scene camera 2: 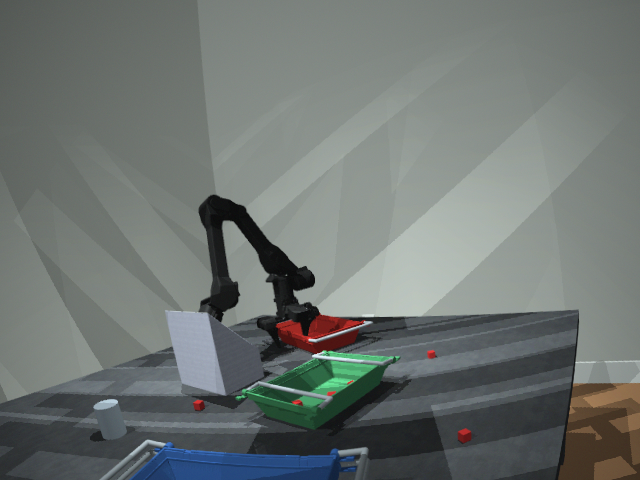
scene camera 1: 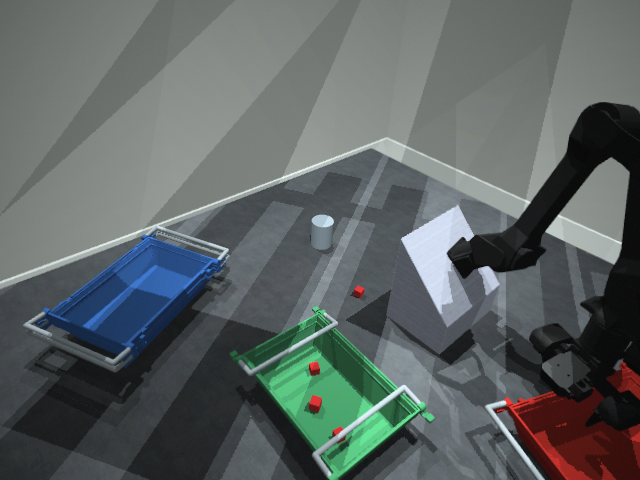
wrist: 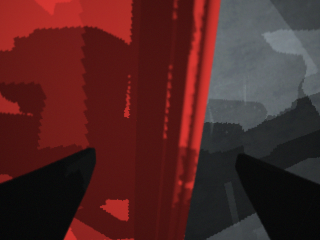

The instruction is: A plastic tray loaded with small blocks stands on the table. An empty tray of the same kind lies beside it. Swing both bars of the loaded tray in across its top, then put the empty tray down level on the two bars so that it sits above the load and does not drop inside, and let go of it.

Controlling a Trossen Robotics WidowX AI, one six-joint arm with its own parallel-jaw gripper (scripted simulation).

Path:
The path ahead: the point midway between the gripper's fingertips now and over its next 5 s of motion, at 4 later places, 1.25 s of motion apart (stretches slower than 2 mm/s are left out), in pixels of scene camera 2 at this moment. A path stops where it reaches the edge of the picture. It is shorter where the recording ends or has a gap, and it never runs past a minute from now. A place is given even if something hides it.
My gripper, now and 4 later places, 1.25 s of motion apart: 293, 344; 293, 346; 285, 323; 294, 289; 314, 298

